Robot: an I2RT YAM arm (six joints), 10 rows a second.
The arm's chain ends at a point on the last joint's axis. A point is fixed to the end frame.
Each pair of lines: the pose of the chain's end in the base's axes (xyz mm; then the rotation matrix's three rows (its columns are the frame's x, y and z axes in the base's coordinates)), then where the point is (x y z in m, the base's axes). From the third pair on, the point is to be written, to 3 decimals.
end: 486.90, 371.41, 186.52; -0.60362, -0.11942, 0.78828; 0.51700, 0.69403, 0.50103; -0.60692, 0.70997, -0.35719
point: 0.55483 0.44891 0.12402
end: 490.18, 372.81, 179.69; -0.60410, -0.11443, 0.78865; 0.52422, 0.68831, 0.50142; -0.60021, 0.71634, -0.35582
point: 0.55814 0.45061 0.11760
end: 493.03, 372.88, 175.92; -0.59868, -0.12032, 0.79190; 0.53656, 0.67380, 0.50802; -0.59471, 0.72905, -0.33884
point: 0.562 0.452 0.116
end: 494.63, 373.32, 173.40; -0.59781, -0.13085, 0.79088; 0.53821, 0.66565, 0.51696; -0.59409, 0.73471, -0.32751
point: 0.563 0.453 0.115
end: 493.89, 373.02, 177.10; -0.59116, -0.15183, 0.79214; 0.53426, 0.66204, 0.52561; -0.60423, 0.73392, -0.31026
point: 0.563 0.454 0.120
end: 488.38, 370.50, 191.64; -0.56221, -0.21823, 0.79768; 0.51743, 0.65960, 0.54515; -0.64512, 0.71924, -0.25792
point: 0.559 0.453 0.139
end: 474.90, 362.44, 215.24; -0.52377, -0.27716, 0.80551; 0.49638, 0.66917, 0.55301; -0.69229, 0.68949, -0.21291
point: 0.548 0.445 0.166
